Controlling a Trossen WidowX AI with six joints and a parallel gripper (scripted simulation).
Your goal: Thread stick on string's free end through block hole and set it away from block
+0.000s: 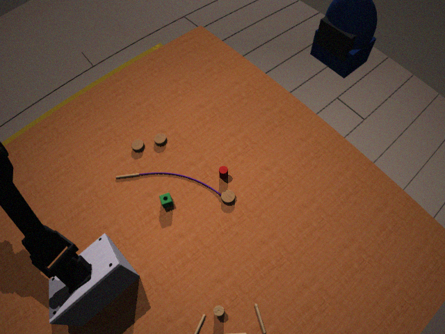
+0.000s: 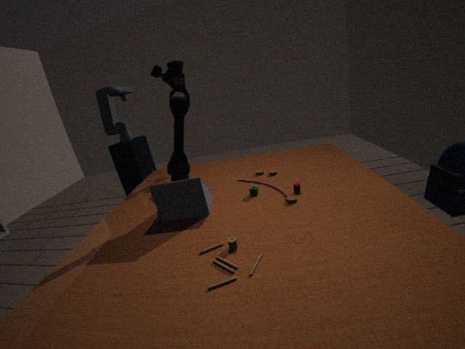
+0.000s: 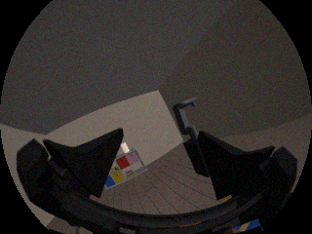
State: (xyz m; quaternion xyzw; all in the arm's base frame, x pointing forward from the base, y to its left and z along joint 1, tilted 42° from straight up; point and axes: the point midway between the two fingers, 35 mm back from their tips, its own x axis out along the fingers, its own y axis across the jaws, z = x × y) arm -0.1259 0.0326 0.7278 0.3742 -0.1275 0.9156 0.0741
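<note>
Now: gripper tip 61 cm above the green block, 50 cm short of it and 43 cm to the left of it. The rest, counted from my gripper tip: red cylinder: 68 cm ahead, 61 cm below, 45 cm to the right; round wooden button: 65 cm ahead, 62 cm below, 52 cm to the right; thin wooden stick: 62 cm below, 46 cm ahead, 29 cm to the right.
</note>
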